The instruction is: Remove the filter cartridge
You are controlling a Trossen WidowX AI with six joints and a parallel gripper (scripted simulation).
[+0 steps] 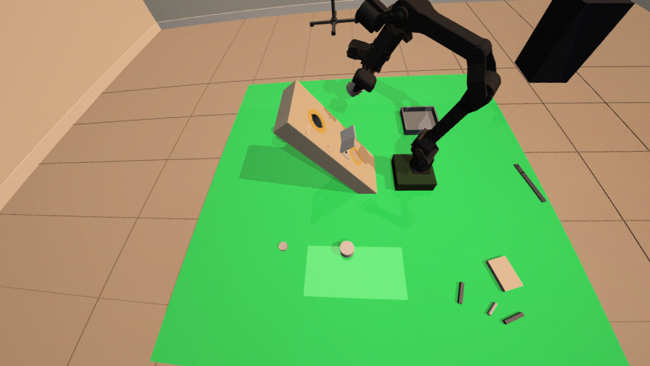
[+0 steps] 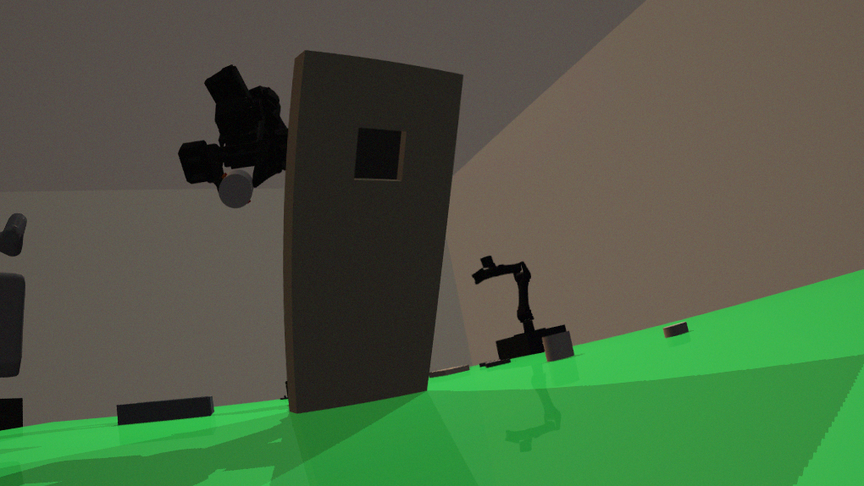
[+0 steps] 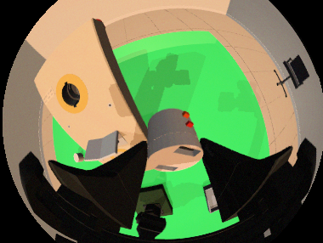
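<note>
The grey tray lies 300 mm behind my gripper tip, 290 mm below it and 150 mm to the right of it. Round my gripper tip: grey flap (140 mm to the left, 110 mm below, 30 mm ahead); round filter cartridge (right at my gripper tip).
</note>
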